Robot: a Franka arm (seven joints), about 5 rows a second.
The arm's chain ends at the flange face. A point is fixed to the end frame.
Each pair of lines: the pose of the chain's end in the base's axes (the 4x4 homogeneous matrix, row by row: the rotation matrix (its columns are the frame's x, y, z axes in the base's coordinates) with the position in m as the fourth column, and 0 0 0 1 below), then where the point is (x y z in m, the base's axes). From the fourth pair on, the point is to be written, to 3 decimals.
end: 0.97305 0.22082 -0.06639 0.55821; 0.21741 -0.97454 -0.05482 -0.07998; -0.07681 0.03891 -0.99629 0.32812; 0 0 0 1
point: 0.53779 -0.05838 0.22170
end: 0.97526 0.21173 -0.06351 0.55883; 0.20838 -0.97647 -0.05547 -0.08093; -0.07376 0.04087 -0.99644 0.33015; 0 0 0 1
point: 0.53897 -0.05928 0.22363
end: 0.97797 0.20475 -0.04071 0.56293; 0.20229 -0.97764 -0.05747 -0.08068; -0.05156 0.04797 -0.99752 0.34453; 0 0 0 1
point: 0.54568 -0.05916 0.23753
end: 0.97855 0.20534 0.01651 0.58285; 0.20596 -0.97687 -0.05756 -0.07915; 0.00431 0.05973 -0.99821 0.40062; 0 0 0 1
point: 0.572 -0.058 0.293
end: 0.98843 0.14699 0.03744 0.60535; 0.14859 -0.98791 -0.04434 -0.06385; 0.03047 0.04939 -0.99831 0.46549; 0 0 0 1
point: 0.598 -0.040 0.358
